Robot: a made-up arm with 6 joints.
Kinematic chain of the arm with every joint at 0, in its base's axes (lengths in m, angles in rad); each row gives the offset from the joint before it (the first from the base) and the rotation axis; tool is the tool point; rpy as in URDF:
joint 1: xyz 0 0 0.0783 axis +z
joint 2: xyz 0 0 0 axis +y
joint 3: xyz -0.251 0 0.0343 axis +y
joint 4: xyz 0.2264 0 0.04 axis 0.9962 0 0.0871
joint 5: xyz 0 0 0 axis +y
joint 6: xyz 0.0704 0 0.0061 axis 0.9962 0 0.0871
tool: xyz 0 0 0 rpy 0 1.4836 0
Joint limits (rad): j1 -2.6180..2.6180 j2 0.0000..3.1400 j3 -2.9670..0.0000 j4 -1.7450..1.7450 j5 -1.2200..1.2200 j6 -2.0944..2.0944
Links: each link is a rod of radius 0.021 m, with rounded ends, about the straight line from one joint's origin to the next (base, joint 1, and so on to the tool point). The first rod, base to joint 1, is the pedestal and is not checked.
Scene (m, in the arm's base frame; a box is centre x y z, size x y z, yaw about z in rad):
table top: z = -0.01
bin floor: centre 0.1 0.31 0 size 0.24 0.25 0.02 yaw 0.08
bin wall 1: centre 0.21 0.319 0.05 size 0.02 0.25 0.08 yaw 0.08
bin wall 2: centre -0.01 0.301 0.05 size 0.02 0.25 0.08 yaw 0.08
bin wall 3: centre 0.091 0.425 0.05 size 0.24 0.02 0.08 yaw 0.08
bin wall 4: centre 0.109 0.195 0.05 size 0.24 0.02 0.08 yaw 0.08
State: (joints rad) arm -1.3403 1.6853 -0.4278 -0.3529 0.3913 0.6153
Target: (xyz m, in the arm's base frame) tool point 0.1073 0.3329 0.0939
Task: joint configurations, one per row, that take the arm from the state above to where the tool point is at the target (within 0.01 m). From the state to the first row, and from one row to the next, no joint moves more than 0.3 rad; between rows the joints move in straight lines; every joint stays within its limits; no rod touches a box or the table.
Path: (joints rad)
1: -1.0512 1.6952 -0.5074 -0.3503 0.3525 0.6153
2: -0.7621 1.7051 -0.5870 -0.3478 0.3137 0.6153
3: -0.4729 1.7150 -0.6666 -0.3452 0.2749 0.6153
4: -0.1838 1.7249 -0.7462 -0.3426 0.2362 0.6153
5: 0.1053 1.7348 -0.8257 -0.3400 0.1974 0.6153
6: 0.3944 1.7446 -0.9053 -0.3375 0.1586 0.6153
7: 0.6836 1.7545 -0.9849 -0.3349 0.1198 0.6153
8: 0.9727 1.7644 -1.0645 -0.3323 0.0810 0.6153
9: 1.2618 1.7743 -1.1441 -0.3297 0.0422 0.6153
10: 1.2624 1.9671 -1.0828 -0.3296 0.0520 0.6153

